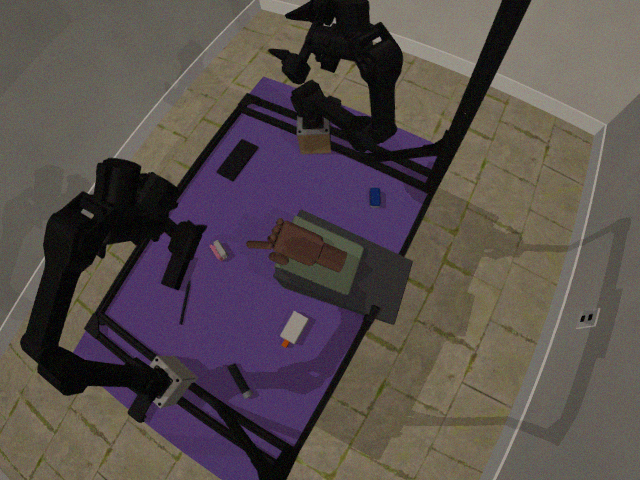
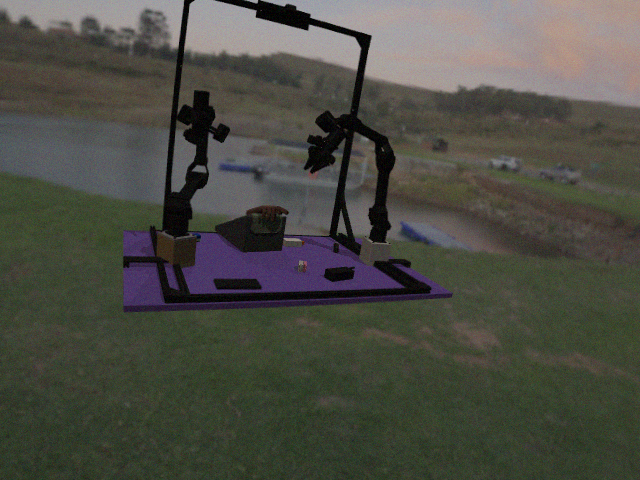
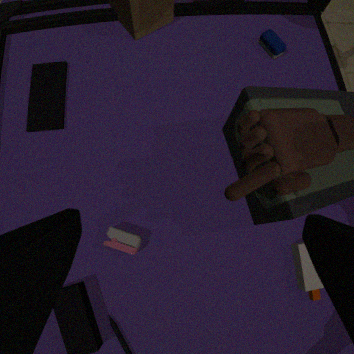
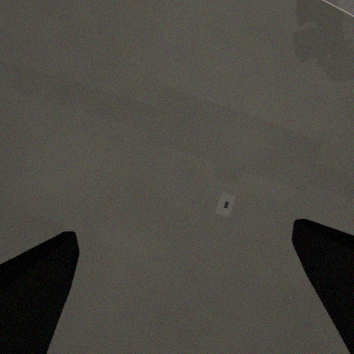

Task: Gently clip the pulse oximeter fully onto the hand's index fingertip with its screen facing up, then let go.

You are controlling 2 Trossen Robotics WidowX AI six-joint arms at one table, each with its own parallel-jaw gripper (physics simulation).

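Pixels of known places: left gripper, fingertip midpoint: (image 1: pixel 191 216) (image 2: pixel 307 171) (image 3: pixel 194 223); right gripper, fingertip midpoint: (image 1: pixel 277 33) (image 2: pixel 207 128) (image 4: pixel 186 236); left arm's base at its link origin: (image 1: pixel 158 381) (image 2: pixel 377 240); right arm's base at its link origin: (image 1: pixel 313 120) (image 2: pixel 177 233).
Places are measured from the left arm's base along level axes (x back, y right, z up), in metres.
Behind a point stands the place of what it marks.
A small white and pink clip-like block (image 1: pixel 218 250) @(x -0.379, y -0.133, z -0.074 m) (image 2: pixel 302 266) @(x -0.388, y -0.164, z -0.081 m) (image 3: pixel 124 240) @(x -0.380, y -0.134, z -0.074 m) looks like the pulse oximeter. It lies on the purple table apart from the hand; its screen cannot be made out. The brown hand (image 1: pixel 299 242) @(x -0.511, y 0.099, z 0.084 m) (image 2: pixel 267 210) @(x -0.511, y 0.027, z 0.086 m) (image 3: pixel 302 140) @(x -0.499, y 0.091, z 0.089 m) rests on a green pad, its index finger (image 1: pixel 259 244) (image 3: pixel 252 185) sticking out over the pad's edge with a bare tip. My left gripper (image 2: pixel 311 169) @(x -0.392, y -0.056, z 0.274 m) (image 3: pixel 194 223) @(x -0.392, y -0.056, z 0.274 m) is open and empty, high above the table on the block's side. My right gripper (image 1: pixel 279 33) @(x -0.794, y -0.136, z 0.386 m) (image 4: pixel 186 236) @(x -0.794, y -0.136, z 0.386 m) is open and empty, raised outside the table and facing a wall.
A dark wedge stand (image 1: pixel 385 276) @(x -0.595, y 0.309, z -0.054 m) (image 2: pixel 262 240) @(x -0.509, y 0.058, z -0.053 m) carries the pad. Around it lie a blue block (image 1: pixel 374 196) @(x -0.786, y 0.147, z -0.073 m) (image 3: pixel 273 42) @(x -0.781, y 0.145, z -0.073 m), a white box with an orange end (image 1: pixel 295 327) @(x -0.341, y 0.189, z -0.077 m), a flat black slab (image 1: pixel 237 159) @(x -0.655, y -0.310, z -0.097 m) (image 3: pixel 47 96) @(x -0.650, y -0.308, z -0.097 m), a black box (image 1: pixel 176 271) @(x -0.249, y -0.198, z -0.070 m), a thin black stick (image 1: pixel 185 304) @(x -0.189, y -0.120, z -0.098 m) and a dark cylinder (image 1: pixel 238 379) @(x -0.130, y 0.151, z -0.080 m).
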